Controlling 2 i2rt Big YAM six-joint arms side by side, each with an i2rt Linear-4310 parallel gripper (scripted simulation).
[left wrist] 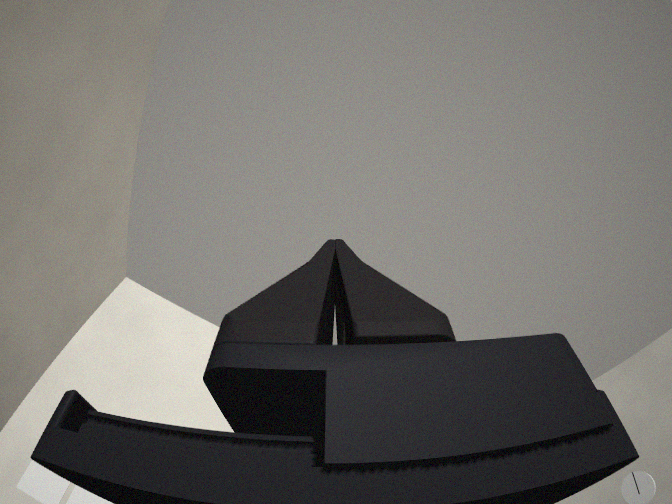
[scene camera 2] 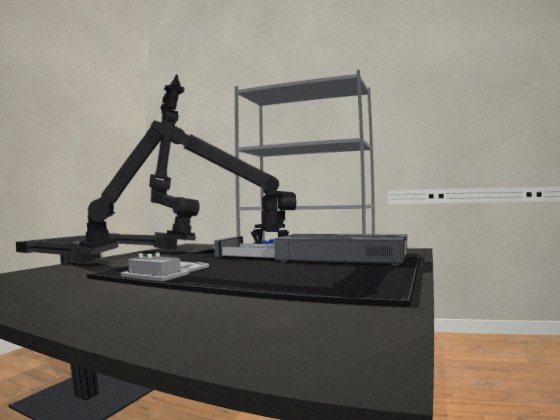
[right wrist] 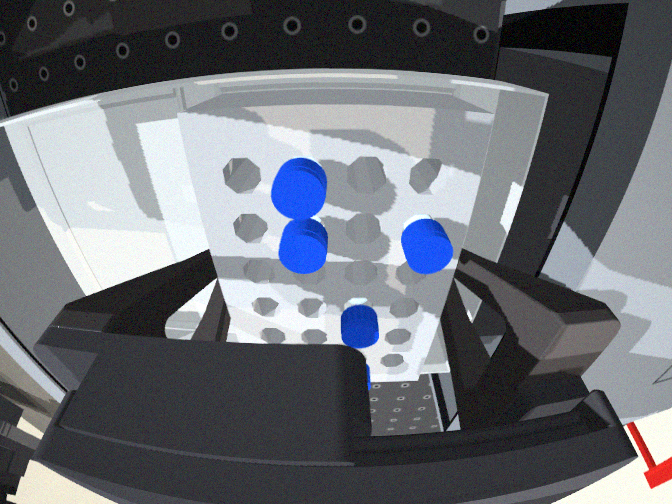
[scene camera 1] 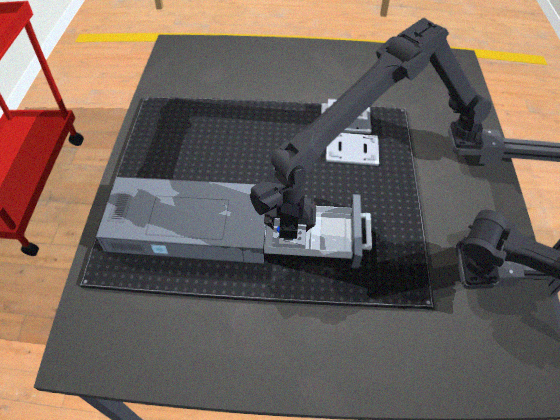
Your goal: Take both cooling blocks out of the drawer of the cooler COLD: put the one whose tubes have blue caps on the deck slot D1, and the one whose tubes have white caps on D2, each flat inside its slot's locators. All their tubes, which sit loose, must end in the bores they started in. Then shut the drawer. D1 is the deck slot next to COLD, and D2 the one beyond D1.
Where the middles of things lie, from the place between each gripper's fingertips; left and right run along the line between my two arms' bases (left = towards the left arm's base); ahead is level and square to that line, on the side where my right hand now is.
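Slot D1 (scene camera 1: 352, 145): 3 cm below my right hand, 35 cm to the right of it, 15 cm behind it.
My left gripper: 93 cm above the slot D1, 61 cm short of it, 65 cm to the left of it. By its middle, slot D1 nearer to my right hand than to my left gripper.
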